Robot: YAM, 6 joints.
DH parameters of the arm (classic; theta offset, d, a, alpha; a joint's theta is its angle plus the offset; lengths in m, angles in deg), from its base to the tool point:
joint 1: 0 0.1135 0.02 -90
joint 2: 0 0 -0.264 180
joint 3: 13.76 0 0.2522 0
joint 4: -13.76 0 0.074 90
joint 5: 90 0 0 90
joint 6: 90 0.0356 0 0
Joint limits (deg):
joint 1: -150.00..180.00
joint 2: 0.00..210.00
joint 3: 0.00..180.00
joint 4: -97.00..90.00
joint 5: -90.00..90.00
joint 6: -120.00..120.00
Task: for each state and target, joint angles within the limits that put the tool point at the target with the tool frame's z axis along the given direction. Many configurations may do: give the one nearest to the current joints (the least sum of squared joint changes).
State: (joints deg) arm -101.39 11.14 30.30 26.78 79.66 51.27
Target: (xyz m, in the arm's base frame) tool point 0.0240 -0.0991 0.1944 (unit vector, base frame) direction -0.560 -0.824 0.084
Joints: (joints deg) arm -57.79 8.54 0.12 20.32 65.95 51.27
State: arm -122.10 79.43 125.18 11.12 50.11 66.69
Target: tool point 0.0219 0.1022 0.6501 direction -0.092 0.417 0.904
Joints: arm -106.08 49.34 104.80 57.08 11.77 66.69
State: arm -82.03 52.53 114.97 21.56 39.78 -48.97
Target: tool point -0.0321 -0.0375 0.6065 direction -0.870 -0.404 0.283
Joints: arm -92.80 53.17 106.31 -20.75 58.12 -48.97
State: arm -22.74 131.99 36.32 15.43 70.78 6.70
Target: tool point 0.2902 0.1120 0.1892 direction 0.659 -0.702 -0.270
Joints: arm 27.18 92.03 48.36 -1.81 67.75 6.70
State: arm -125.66 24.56 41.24 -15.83 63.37 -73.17
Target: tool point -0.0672 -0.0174 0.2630 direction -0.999 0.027 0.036
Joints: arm -149.87 0.11 21.33 -18.79 31.66 -73.17
